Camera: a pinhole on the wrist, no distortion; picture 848 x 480 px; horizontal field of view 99.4 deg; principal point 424.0 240.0 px. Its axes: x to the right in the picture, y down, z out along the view. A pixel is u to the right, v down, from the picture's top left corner.
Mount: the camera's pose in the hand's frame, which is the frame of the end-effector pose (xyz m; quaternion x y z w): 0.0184 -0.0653 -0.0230 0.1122 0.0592 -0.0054 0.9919
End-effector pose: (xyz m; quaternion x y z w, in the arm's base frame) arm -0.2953 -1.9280 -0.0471 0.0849 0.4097 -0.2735 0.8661
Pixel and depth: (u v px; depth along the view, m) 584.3 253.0 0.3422
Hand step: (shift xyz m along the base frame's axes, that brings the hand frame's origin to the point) 0.2321 -0.3016 0.0415
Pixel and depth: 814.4 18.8 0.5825
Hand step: 0.3242 -0.8824 -0.2406
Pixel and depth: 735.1 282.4 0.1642
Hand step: 0.1290 -0.1873 -0.0488
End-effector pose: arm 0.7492 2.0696 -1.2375 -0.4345 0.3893 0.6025 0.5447
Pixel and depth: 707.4 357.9 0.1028
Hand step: 0.0442 0.1113 -0.0818
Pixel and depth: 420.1 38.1 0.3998
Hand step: 0.3385 0.3527 0.0498
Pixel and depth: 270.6 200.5 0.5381
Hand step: 0.1957 0.4604 0.3051
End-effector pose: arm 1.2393 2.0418 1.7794 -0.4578 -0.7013 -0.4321 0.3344
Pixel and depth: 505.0 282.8 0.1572
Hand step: -0.1117 0.1263 -0.0141
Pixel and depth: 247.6 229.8 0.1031
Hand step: -0.0839 0.0490 -0.0777
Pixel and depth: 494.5 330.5 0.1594
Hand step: -0.0921 0.1360 -0.0139
